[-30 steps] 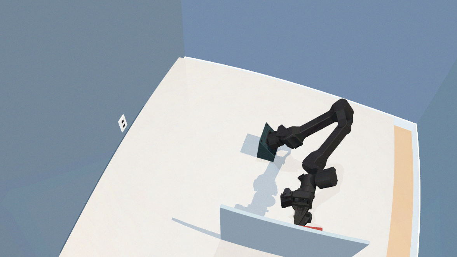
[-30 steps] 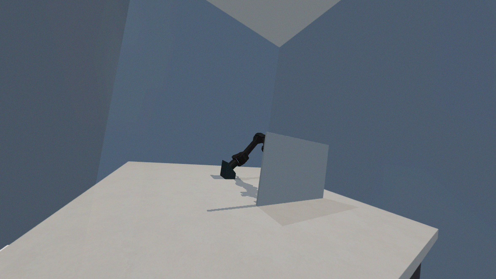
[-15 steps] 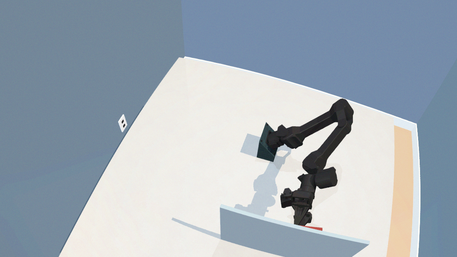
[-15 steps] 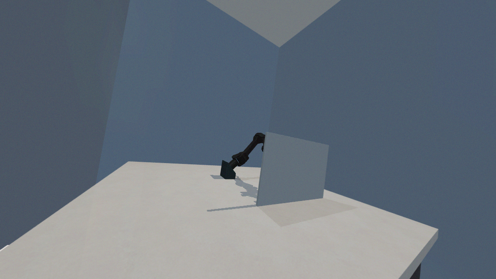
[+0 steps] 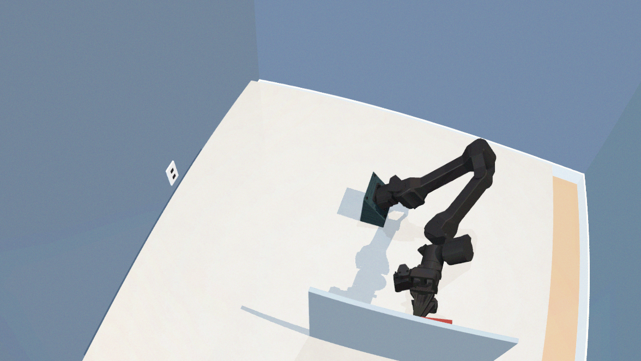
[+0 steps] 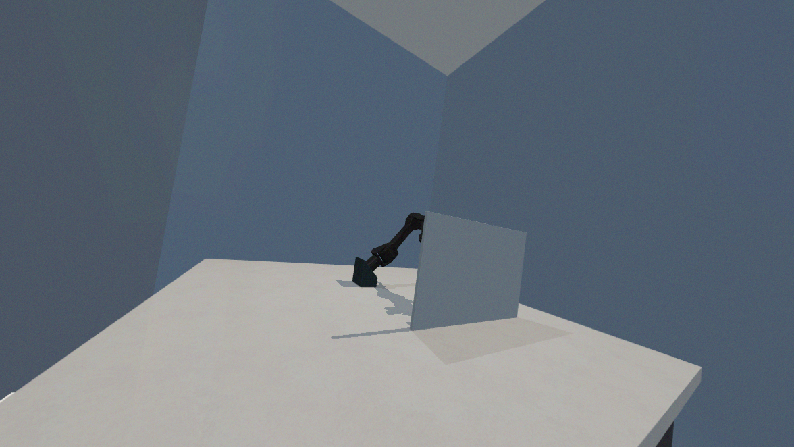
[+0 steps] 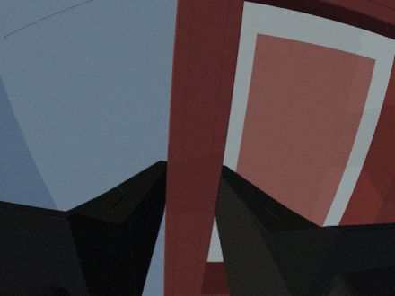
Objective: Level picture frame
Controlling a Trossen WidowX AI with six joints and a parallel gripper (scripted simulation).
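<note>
My gripper tip is 10 mm short of the picture frame, 10 mm to the right of it and 50 mm above it. Round my gripper tip: wall panel (20 mm ahead, 70 mm below).
</note>
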